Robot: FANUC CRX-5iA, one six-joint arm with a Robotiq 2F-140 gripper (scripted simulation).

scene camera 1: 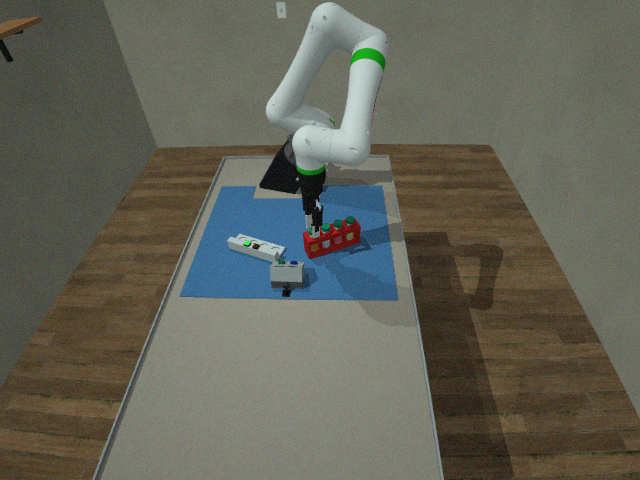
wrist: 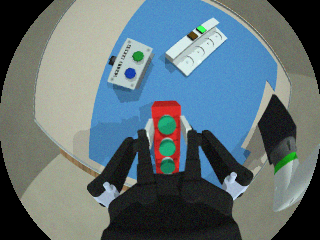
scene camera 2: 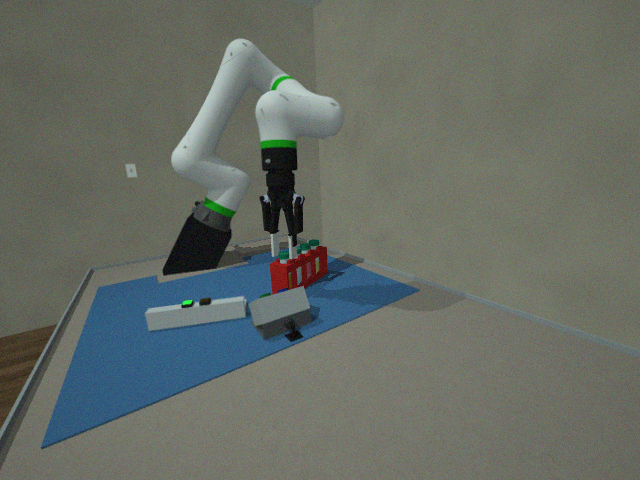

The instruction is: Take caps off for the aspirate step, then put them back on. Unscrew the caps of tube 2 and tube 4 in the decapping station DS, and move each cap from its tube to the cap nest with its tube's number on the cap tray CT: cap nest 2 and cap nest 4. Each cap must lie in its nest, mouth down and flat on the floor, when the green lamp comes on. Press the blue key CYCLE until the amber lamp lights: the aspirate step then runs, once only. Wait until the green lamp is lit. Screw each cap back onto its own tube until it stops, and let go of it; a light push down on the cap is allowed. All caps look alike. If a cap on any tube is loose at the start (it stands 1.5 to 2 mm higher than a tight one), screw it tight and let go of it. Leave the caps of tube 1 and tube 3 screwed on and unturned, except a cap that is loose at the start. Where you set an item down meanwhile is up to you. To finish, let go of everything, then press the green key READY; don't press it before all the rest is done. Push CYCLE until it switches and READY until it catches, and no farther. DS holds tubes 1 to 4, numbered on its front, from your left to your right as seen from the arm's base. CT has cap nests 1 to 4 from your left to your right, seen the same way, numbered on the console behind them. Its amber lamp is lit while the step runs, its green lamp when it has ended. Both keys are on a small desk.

Observation:
I see my gripper [scene camera 2: 284, 256], a small grey key desk [scene camera 2: 290, 309] and a mat [scene camera 1: 365, 271].
My gripper is seen too in scene camera 1 [scene camera 1: 312, 232] and in the wrist view [wrist: 167, 123]. The small grey key desk shows as well in scene camera 1 [scene camera 1: 286, 276] and in the wrist view [wrist: 124, 61]. The mat also shows in the wrist view [wrist: 223, 94].

